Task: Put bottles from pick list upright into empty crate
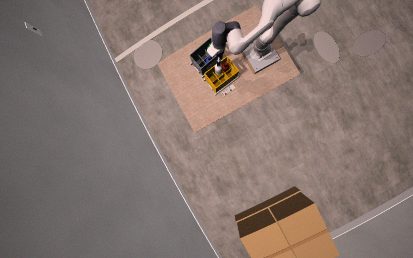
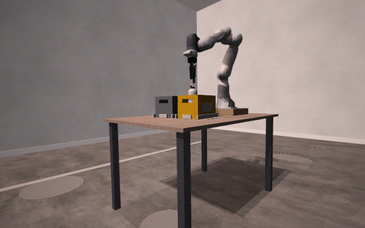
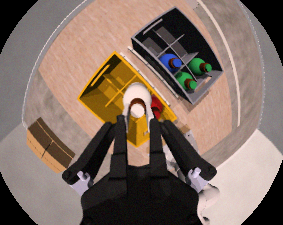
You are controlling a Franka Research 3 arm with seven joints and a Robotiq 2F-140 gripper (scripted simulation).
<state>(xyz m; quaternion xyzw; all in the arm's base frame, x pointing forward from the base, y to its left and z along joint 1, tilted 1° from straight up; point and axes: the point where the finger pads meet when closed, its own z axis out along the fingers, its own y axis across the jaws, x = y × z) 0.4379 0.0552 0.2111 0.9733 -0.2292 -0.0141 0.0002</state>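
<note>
Right now the white bottle is 80 mm below my hand. The rest, counted from my hand: blue bottle: 40 mm ahead, 150 mm to the right, 190 mm below; then yellow crate: 10 mm behind, 40 mm to the left, 190 mm below; then red bottle: 80 mm behind, 30 mm to the right, 190 mm below.
</note>
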